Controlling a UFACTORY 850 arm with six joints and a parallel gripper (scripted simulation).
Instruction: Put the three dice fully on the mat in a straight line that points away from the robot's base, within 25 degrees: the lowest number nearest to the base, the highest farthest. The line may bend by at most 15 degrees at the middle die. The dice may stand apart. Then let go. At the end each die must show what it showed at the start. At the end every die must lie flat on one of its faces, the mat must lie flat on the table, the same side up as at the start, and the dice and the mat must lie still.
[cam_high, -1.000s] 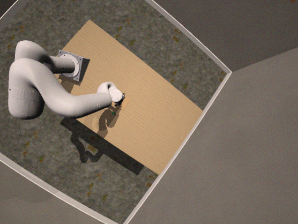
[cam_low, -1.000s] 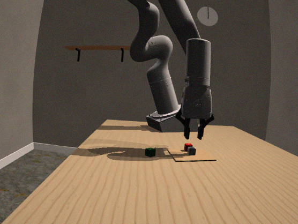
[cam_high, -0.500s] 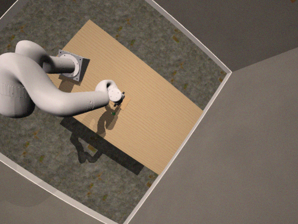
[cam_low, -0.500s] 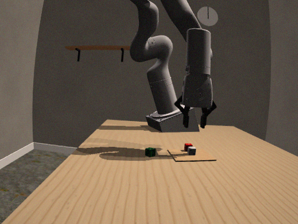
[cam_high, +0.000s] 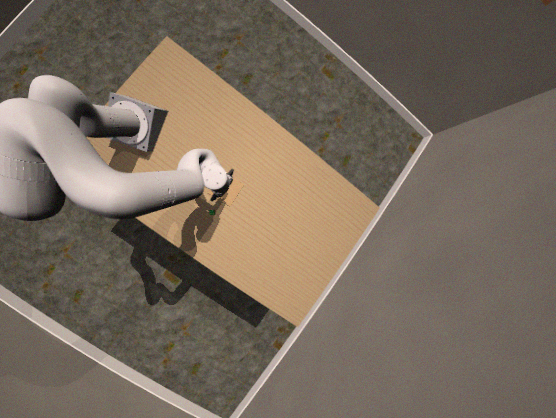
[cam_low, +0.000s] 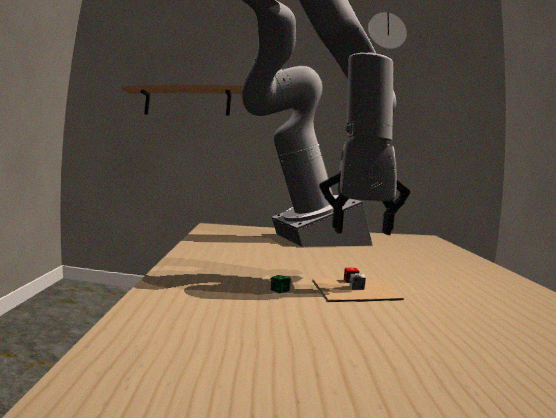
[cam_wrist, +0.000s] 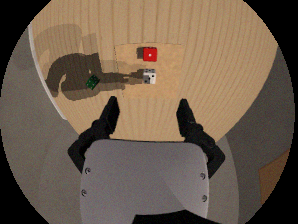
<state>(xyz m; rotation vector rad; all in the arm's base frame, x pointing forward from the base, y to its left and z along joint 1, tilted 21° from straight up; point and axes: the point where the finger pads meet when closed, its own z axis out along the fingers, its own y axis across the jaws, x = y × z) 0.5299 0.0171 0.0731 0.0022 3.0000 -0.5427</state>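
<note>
My gripper is now 140 mm to the left of the green die, 100 mm above it and 10 mm short of it. Round my hand: white die 100 mm below; then red die 100 mm below, 50 mm behind; then tan mat 110 mm below.
</note>
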